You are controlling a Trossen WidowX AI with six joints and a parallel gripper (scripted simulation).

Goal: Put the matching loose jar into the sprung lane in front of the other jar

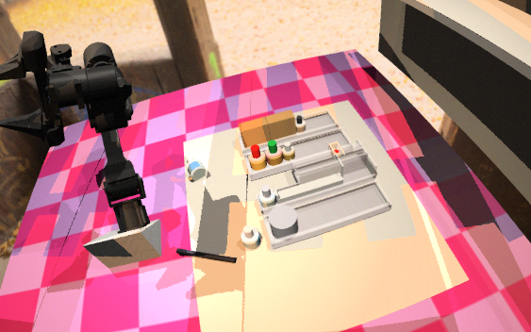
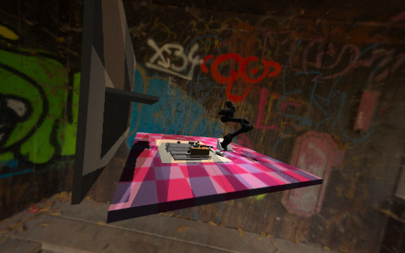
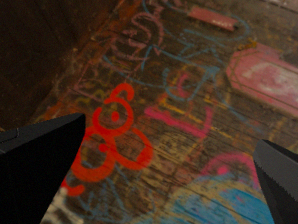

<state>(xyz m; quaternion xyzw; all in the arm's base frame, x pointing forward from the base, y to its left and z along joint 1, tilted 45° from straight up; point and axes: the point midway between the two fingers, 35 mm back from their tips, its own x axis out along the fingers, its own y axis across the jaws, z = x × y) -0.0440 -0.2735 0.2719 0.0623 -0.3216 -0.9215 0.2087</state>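
The black rod is 22 cm ahead of my gripper tip, 8 cm to the right of it and 44 cm below it. The rest, counted from my gripper tip: red part (57 cm ahead, 5 cm to the left, 38 cm below); grey lane rack (53 cm ahead, 4 cm to the left, 43 cm below).
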